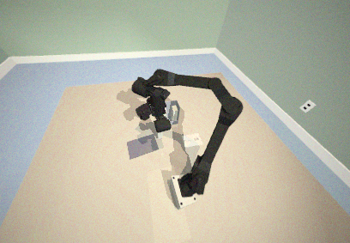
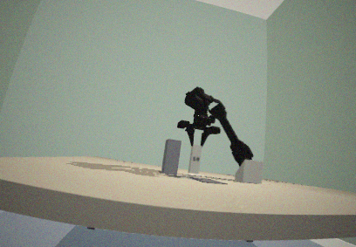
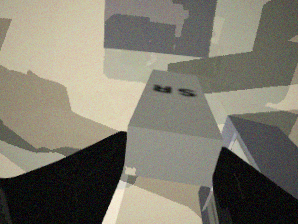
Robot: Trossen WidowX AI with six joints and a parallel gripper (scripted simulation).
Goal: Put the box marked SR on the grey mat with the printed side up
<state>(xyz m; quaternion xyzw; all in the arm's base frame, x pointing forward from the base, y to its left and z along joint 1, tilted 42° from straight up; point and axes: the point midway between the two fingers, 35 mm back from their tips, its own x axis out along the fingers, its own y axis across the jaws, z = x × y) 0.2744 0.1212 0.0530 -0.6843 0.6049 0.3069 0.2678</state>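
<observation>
Now: the white box marked SR 10 mm to the left of my gripper tip and 50 mm below it. From my gripper tip the other things lie so: grey mat (30 mm behind, 100 mm to the left, 130 mm below); then white card (60 mm behind, 180 mm to the right, 130 mm below).
</observation>
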